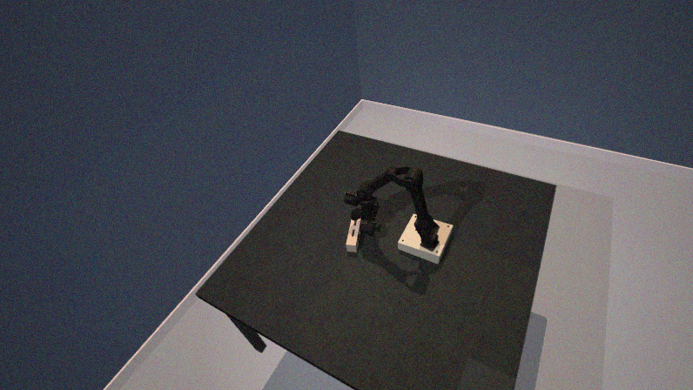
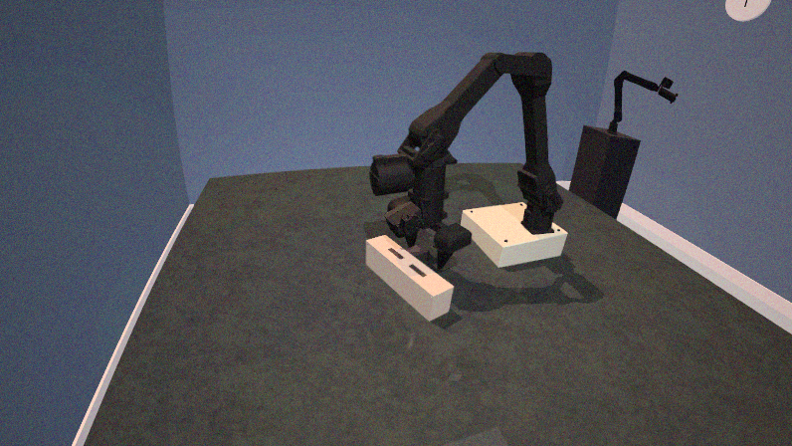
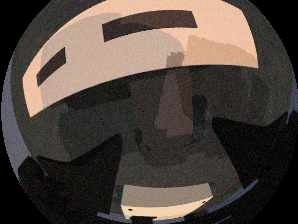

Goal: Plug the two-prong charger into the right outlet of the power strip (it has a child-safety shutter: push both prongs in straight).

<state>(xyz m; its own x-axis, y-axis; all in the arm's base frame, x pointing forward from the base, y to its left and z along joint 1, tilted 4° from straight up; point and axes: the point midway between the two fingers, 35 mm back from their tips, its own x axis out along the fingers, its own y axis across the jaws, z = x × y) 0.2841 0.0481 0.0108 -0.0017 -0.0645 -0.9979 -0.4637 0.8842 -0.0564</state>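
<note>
Right now the dark charger is 4 cm ahead of my gripper tip, 2 cm to the left of it and 1 cm above it.
</note>
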